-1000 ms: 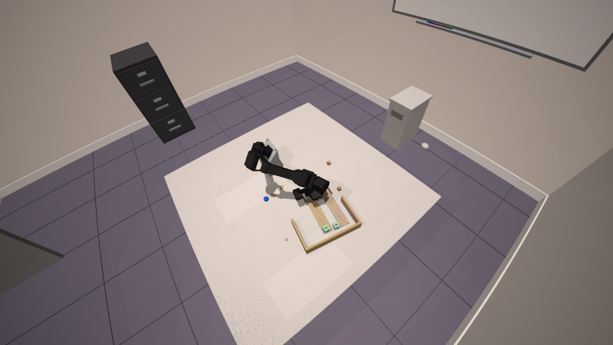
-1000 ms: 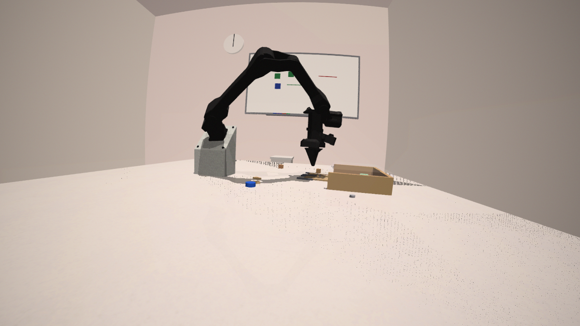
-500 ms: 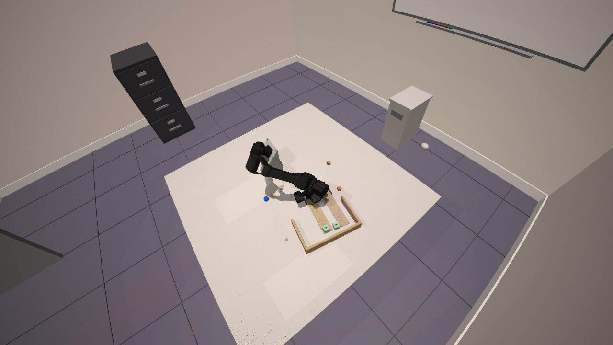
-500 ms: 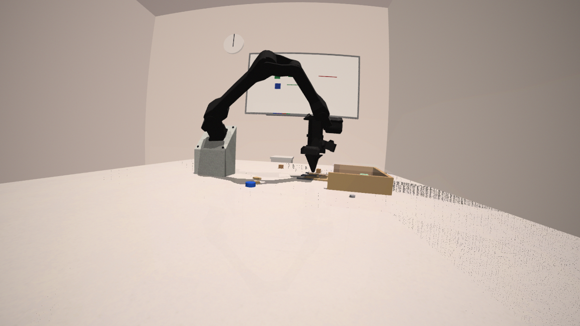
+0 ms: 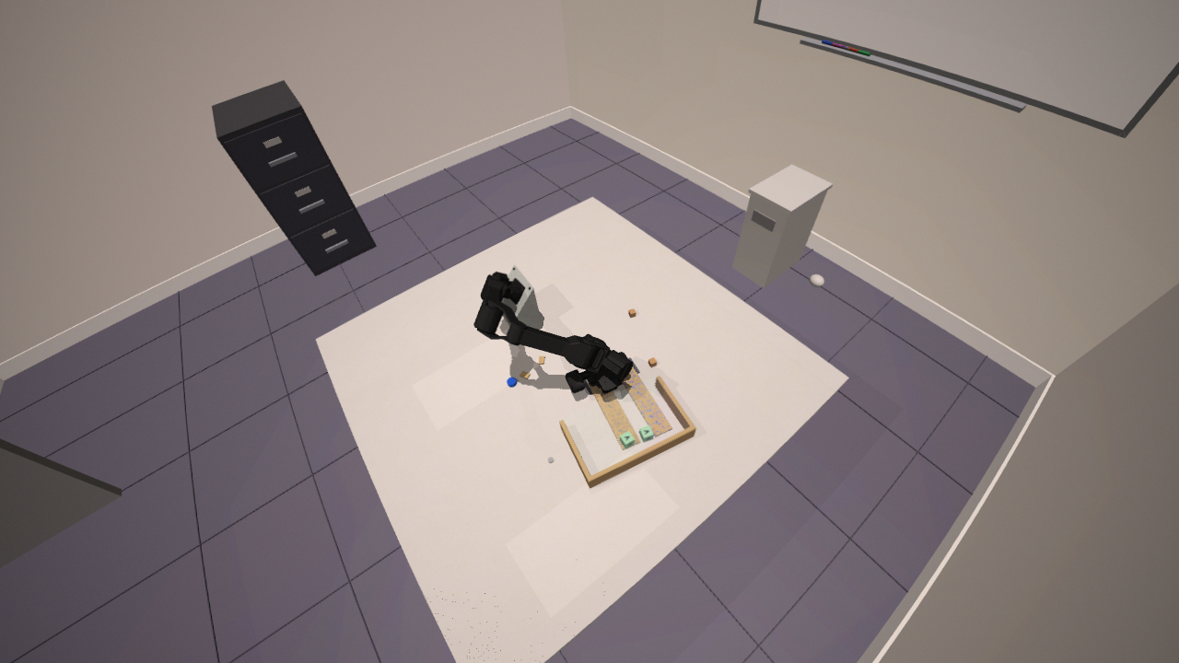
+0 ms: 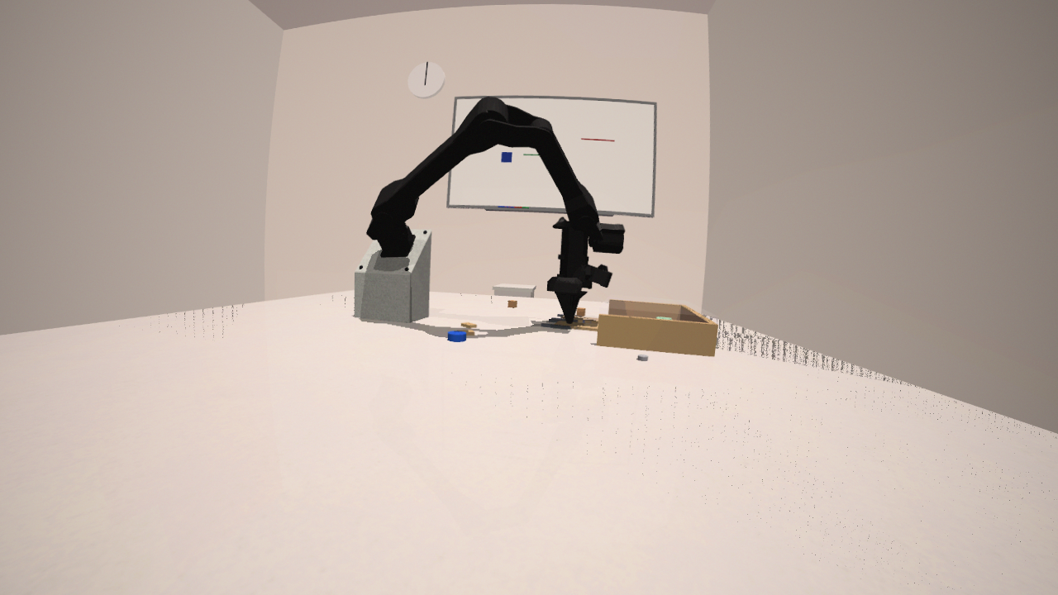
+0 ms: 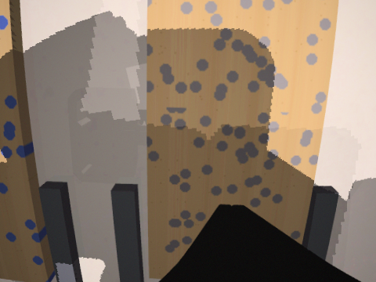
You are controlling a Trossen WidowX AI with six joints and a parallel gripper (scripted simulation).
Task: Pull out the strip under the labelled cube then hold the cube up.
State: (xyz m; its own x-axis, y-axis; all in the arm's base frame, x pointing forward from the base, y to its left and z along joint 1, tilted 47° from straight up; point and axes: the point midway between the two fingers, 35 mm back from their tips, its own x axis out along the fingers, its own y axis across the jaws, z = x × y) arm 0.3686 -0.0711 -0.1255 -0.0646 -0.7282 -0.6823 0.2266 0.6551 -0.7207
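The strip lies 9 cm ahead of my gripper tip and 2 cm to the right of it. From my gripper tip the other things lie so: blue object: 18 cm behind, 21 cm to the right; small grey piece: 10 cm ahead, 25 cm to the right.
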